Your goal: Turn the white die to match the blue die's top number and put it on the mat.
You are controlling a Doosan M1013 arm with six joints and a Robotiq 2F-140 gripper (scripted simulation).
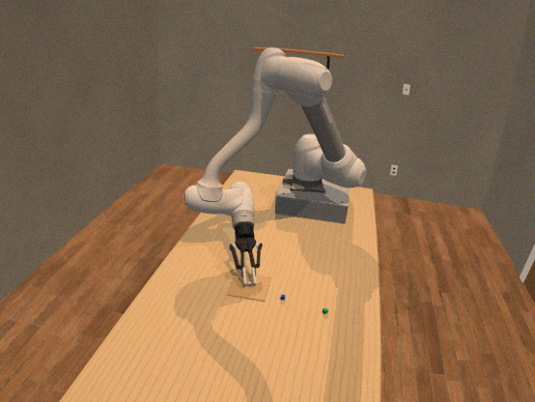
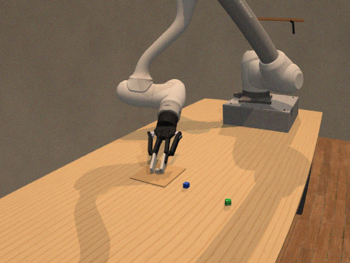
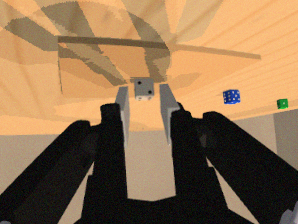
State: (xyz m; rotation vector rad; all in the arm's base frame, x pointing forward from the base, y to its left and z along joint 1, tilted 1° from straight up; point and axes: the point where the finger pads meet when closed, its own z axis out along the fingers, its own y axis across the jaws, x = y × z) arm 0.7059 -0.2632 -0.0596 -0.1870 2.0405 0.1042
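Right now the white die is 20 mm below my hand and 20 mm ahead of it. From my hand the other things lie so: tan mat: 30 mm below, 20 mm ahead; green die: 280 mm to the left, 150 mm ahead, 30 mm below; blue die: 130 mm to the left, 80 mm ahead, 30 mm below.
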